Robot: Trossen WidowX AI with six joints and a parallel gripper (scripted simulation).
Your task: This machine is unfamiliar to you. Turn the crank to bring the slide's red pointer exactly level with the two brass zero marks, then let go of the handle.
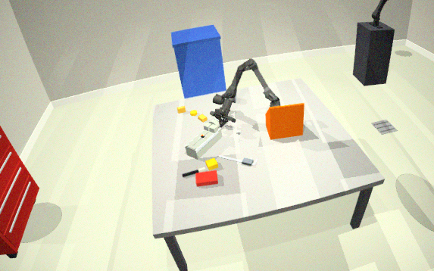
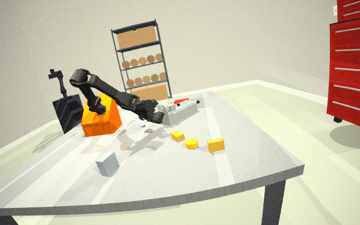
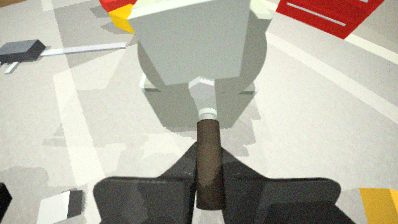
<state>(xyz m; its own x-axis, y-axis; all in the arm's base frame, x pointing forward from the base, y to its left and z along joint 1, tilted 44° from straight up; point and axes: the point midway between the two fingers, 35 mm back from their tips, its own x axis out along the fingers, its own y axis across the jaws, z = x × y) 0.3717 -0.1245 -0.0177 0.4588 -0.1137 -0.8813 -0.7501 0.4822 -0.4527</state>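
Right now the dark brown crank handle is 3 cm above my gripper tip, 1 cm to the right of it and 1 cm behind it. Round my gripper tip: yellow block 33 cm to the left, 7 cm ahead, 1 cm below; grey cube 40 cm to the right, 15 cm behind, 1 cm above; red pointer 13 cm to the left, 10 cm ahead, 5 cm above.
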